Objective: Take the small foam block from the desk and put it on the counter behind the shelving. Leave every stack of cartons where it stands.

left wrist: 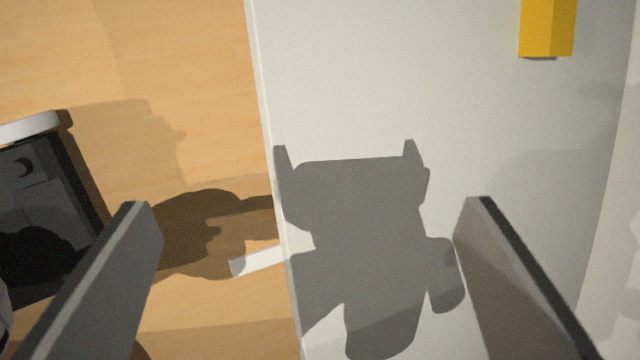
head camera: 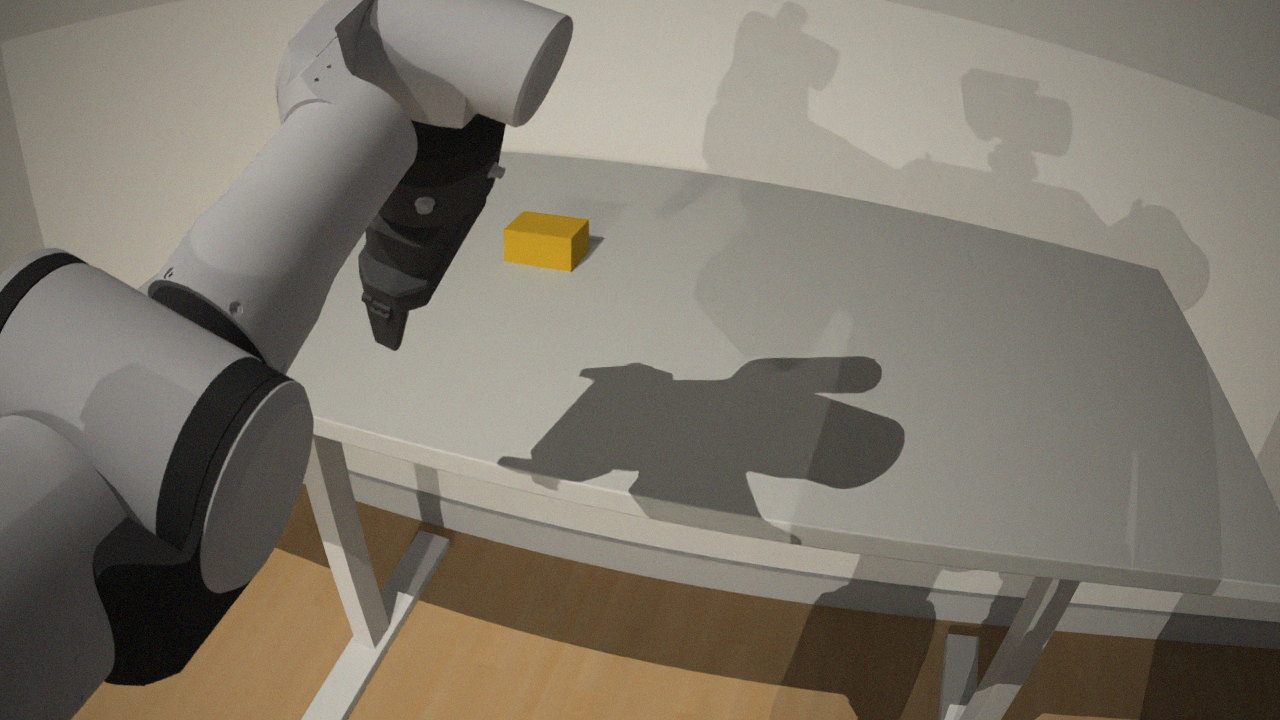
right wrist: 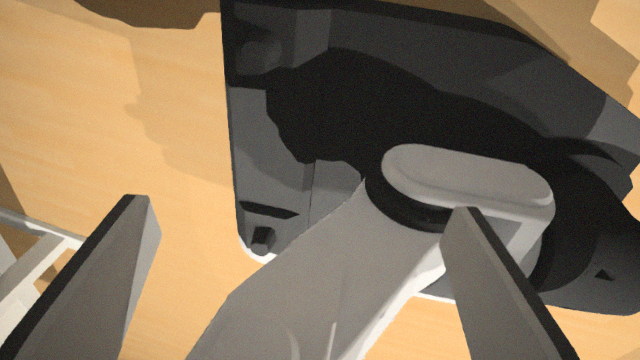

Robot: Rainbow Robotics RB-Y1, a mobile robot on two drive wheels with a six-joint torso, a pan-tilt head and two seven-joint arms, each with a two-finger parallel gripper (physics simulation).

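Frame: origin at the robot's base, x back, y right, z up, level; centimetres.
Seen in the pictures: left gripper, fingertip midpoint: (left wrist: pixel 307 220) (head camera: pixel 420 282); right gripper, fingertip midpoint: (right wrist: pixel 303 221).
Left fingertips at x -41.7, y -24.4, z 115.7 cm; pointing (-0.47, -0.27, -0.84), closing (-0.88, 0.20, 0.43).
Offsets run from my left fingertips to a thing's top centre. "spot": to the spot under its first point. Level surfaces: height alone.
The small foam block @[dx -45.9, dy -1.9, dz -16.1 cm] (head camera: pixel 538 248) (left wrist: pixel 547 29) is a yellow box lying flat on the grey-white desk @[dz -20.5 cm] (head camera: pixel 1011 394) (left wrist: pixel 380 100). It lies left of centre towards the back in the head view, and is cut off by the top edge at the upper right in the left wrist view. My left gripper (head camera: pixel 386 343) (left wrist: pixel 307 220) is open and empty above the desk's front edge, apart from the block and nearer the front. My right gripper (right wrist: pixel 303 221) is open and empty, above the floor beside my base. The counter, shelving and cartons do not show.
A pale wall stands behind the desk (head camera: pixel 626 80) and carries shadows of my body. Desk legs @[spot: dx -46.5, dy -43.1, dz -80.4 cm] (head camera: pixel 344 537) stand on the wood floor @[dz -115.6 cm] (head camera: pixel 554 662) (left wrist: pixel 200 65) (right wrist: pixel 75 100). My dark mobile base (left wrist: pixel 40 185) (right wrist: pixel 270 145) shows beside the left fingers and under the right ones.
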